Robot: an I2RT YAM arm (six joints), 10 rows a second.
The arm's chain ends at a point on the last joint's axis. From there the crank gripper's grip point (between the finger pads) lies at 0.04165 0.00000 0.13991 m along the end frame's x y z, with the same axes.
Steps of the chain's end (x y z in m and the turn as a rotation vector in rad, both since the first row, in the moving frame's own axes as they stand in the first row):
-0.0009 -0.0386 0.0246 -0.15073 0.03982 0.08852
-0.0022 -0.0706 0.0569 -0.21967 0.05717 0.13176
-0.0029 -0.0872 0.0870 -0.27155 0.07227 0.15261
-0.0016 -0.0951 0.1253 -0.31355 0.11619 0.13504
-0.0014 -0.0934 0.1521 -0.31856 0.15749 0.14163
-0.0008 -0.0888 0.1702 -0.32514 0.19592 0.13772
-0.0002 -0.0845 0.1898 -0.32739 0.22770 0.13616
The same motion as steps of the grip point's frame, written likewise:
0.0035 -0.0138 0.0210 -0.15073 0.03982 0.08852
0.0033 -0.0345 0.0504 -0.21967 0.05717 0.13176
0.0036 -0.0432 0.0777 -0.27155 0.07227 0.15261
0.0107 -0.0463 0.1120 -0.31355 0.11619 0.13504
0.0161 -0.0436 0.1360 -0.31856 0.15749 0.14163
0.0216 -0.0384 0.1514 -0.32514 0.19592 0.13772
0.0262 -0.0339 0.1687 -0.32739 0.22770 0.13616

